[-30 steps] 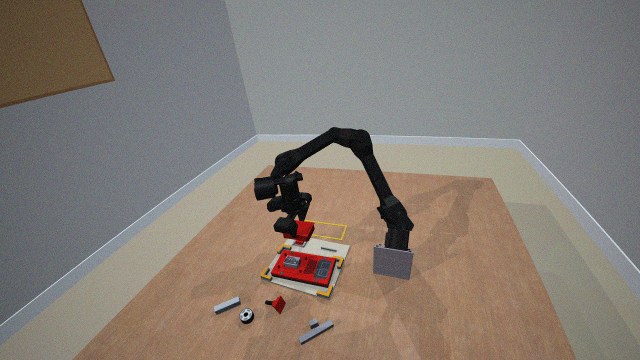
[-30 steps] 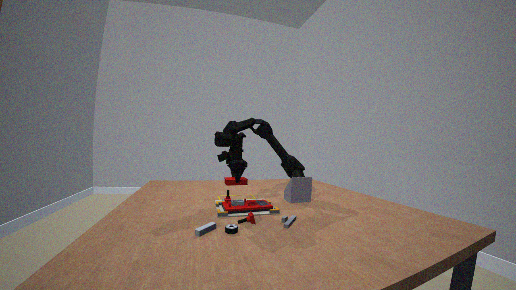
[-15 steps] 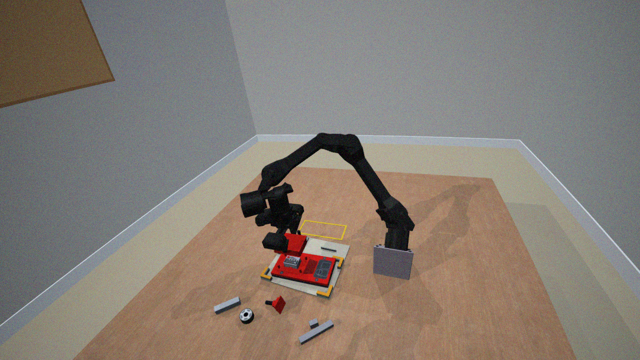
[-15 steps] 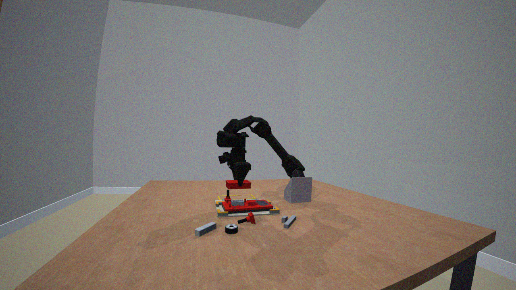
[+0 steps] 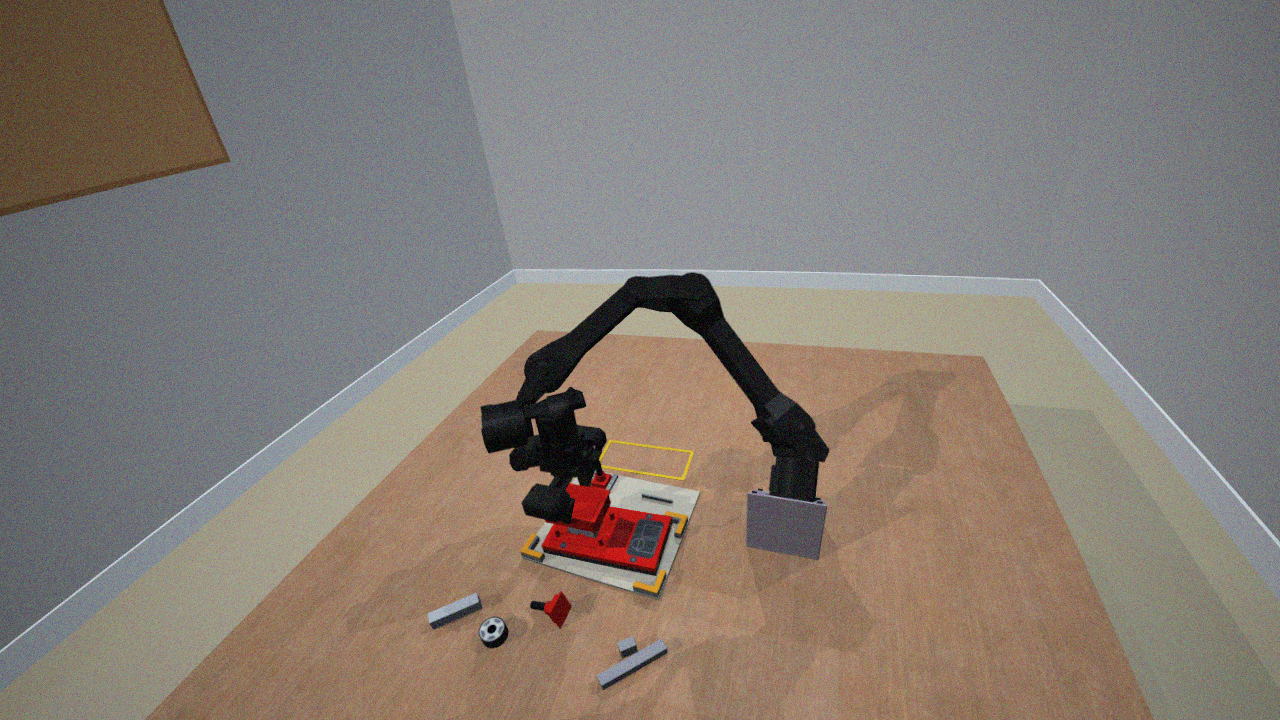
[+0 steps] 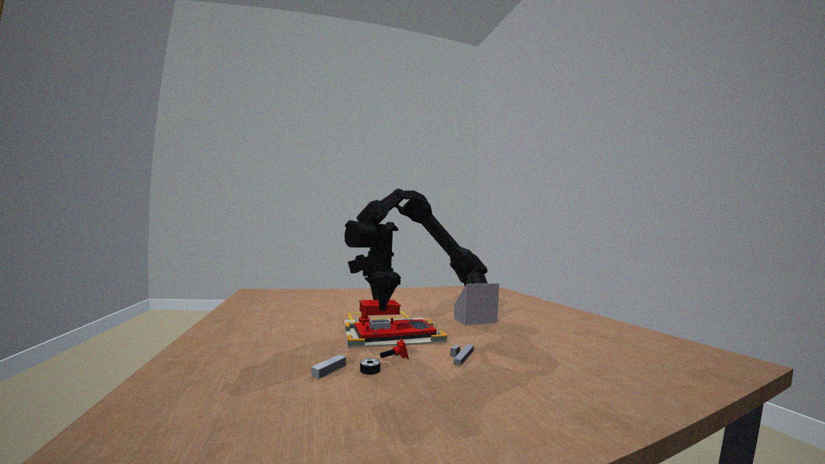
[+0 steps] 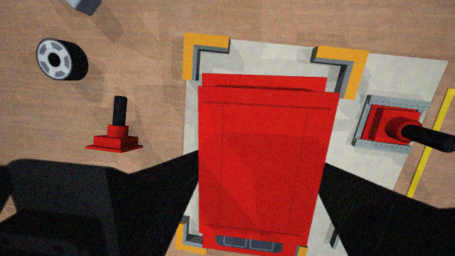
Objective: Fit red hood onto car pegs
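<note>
Right now my gripper tip is 60 mm above the grey engine block. The rest, counted from my gripper tip: black wheel: 210 mm to the left, 70 mm below, 30 mm ahead; then red hood: right at my gripper tip.
</note>
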